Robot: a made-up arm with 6 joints.
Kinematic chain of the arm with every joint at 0, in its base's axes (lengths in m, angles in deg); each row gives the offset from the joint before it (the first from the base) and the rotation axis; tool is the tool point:
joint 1: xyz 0 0 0.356 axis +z
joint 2: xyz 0 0 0 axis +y
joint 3: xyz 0 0 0.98 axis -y
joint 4: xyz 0 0 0 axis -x
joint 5: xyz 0.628 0 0 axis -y
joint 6: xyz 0 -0.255 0 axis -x
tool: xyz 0 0 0
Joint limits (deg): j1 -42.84..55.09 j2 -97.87..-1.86 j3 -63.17..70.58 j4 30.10..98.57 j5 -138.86..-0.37 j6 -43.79..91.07
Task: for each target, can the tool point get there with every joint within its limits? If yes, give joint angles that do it. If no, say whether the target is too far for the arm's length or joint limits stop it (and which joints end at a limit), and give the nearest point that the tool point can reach.
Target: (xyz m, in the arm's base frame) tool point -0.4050 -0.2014 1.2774
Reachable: yes | joints 11.67 -64.35 -36.16 63.12 -66.34 42.05
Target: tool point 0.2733 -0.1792 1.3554
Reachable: yes | joints 5.07 -23.01 -28.20 37.39 -31.76 77.16
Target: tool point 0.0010 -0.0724 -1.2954
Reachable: no: joint limits stop it (at a limit: joint 1, joint 2, joint 3, joint 4) | nearest point -0.1208 -0.5586 0.6845 | short by 2.042 m
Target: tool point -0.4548 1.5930 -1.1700
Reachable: no: too far | nearest point -1.1742 1.1406 0.1005 | short by 1.528 m
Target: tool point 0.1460 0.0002 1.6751
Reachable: yes | joints 10.34 -23.34 -7.09 84.15 -59.93 41.26
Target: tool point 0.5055 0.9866 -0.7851
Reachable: no: joint limits stop it (at a limit: joint 1, joint 2, joint 3, joint 4) | nearest point 0.2498 0.4243 0.9056 | short by 1.800 m
